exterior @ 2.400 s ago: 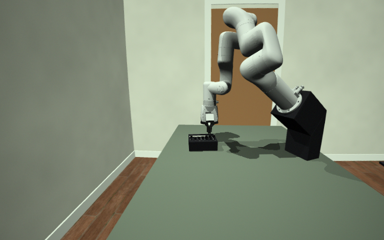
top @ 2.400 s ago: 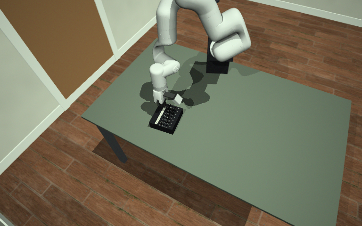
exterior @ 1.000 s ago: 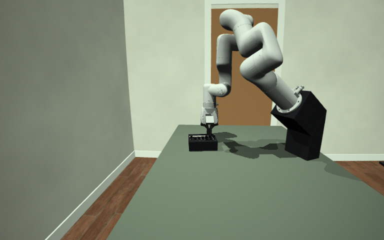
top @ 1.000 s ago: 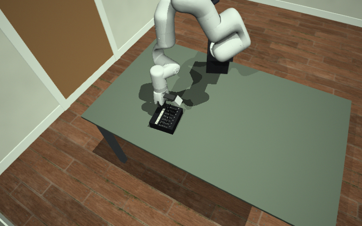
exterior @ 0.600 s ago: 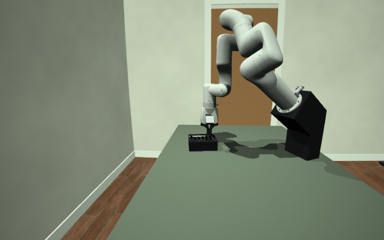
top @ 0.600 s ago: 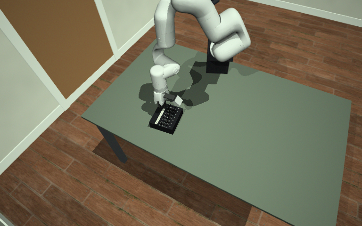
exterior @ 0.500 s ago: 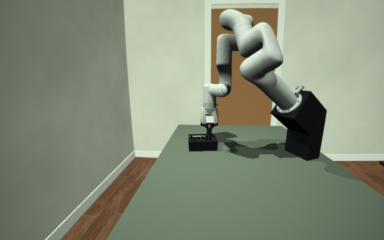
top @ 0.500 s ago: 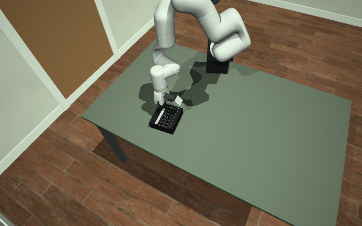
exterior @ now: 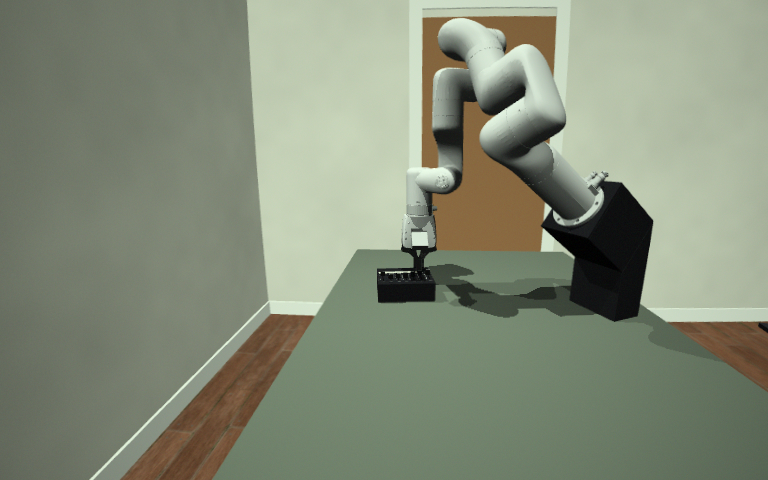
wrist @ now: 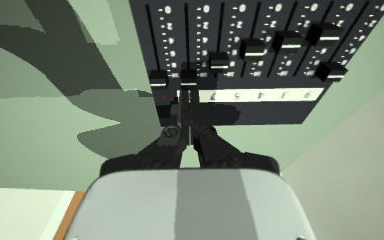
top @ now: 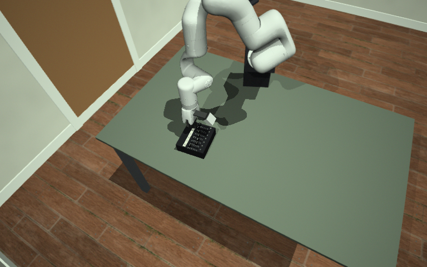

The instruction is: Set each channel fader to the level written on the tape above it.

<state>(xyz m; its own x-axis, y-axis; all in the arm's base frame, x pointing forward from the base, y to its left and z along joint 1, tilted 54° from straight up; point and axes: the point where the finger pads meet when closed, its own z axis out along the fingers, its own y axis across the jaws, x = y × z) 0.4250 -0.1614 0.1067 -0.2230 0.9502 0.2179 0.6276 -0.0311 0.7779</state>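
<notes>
My gripper is now 20 mm to the right of the channel 6 cap, 10 mm past it and 10 mm above it. From my hand the other things lie so: master cap: 30 mm behind, 10 mm to the left, 10 mm below.
</notes>
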